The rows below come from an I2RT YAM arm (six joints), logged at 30 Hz.
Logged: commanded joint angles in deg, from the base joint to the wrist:
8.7 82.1 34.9 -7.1 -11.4 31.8
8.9 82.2 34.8 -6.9 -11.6 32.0
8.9 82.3 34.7 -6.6 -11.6 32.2
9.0 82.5 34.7 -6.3 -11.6 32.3
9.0 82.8 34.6 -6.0 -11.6 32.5
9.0 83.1 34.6 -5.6 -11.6 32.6
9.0 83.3 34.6 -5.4 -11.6 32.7
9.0 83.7 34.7 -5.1 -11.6 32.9
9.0 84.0 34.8 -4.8 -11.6 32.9
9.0 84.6 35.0 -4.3 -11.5 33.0
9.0 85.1 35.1 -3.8 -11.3 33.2
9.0 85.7 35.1 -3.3 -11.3 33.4
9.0 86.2 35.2 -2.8 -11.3 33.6
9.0 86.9 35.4 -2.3 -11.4 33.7
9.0 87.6 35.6 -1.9 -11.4 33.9
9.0 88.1 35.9 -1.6 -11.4 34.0
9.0 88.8 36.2 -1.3 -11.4 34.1
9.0 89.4 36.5 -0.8 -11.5 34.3
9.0 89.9 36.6 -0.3 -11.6 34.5
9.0 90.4 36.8 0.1 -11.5 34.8
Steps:
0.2 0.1 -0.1 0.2 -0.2 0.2
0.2 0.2 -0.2 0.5 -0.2 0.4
0.3 0.4 -0.2 0.8 -0.2 0.5
0.3 0.7 -0.3 1.1 -0.2 0.7
0.3 1.0 -0.3 1.5 -0.2 0.8
0.3 1.2 -0.3 1.7 -0.2 0.9
0.3 1.6 -0.2 2.0 -0.2 1.1
0.3 1.9 -0.1 2.3 -0.2 1.1
0.3 2.5 0.1 2.8 -0.1 1.2
0.3 3.0 0.2 3.3 0.1 1.4
0.3 3.6 0.2 3.8 0.1 1.6
0.3 4.1 0.3 4.3 0.1 1.8
0.3 4.8 0.5 4.8 0.0 1.9
0.3 5.5 0.7 5.2 0.0 2.1
0.3 6.0 1.0 5.5 0.0 2.2
0.3 6.7 1.3 5.8 0.0 2.3
0.3 7.3 1.6 6.3 -0.1 2.5
0.3 7.8 1.7 6.8 -0.2 2.7
0.3 8.3 1.9 7.2 -0.1 3.0

